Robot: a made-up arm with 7 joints.
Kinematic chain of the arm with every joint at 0, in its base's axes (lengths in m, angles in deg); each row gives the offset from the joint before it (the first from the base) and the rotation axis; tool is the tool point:
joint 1: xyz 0 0.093 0 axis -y
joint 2: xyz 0 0.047 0 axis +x
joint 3: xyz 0 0 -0.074 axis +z
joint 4: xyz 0 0 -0.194 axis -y
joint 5: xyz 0 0 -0.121 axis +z
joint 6: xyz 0 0 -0.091 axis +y
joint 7: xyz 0 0 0 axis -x
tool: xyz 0 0 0
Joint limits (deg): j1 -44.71..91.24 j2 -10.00..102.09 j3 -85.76..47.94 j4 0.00..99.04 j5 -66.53..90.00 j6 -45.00..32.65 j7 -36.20..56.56
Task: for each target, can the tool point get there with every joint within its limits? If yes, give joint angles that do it. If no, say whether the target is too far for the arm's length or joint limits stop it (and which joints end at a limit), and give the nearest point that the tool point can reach.
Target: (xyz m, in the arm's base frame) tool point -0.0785 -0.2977 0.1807
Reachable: no: joint limits stop it (at a limit: joint 1, joint 2, joint 4) | nearest point 0.1957 -0.0915 0.0838 | short by 0.357 m
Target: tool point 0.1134 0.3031 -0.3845
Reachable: yes | joints -7.93 26.48 -5.81 51.62 65.97 1.06 17.78
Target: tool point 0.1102 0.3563 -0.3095
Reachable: yes | joints -5.61 58.88 -45.57 70.50 66.46 13.16 15.09
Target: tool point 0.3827 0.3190 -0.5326
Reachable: no: too far | nearest point 0.2702 0.2664 -0.3760 | short by 0.200 m
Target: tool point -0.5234 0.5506 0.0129
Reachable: no: too far | nearest point -0.2090 0.4979 0.1101 | short by 0.333 m
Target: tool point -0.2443 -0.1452 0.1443
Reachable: no: joint limits stop it (at a limit: joint 1, joint 2, joint 3, joint 4) | nearest point -0.1261 -0.1064 -0.1494 | short by 0.319 m
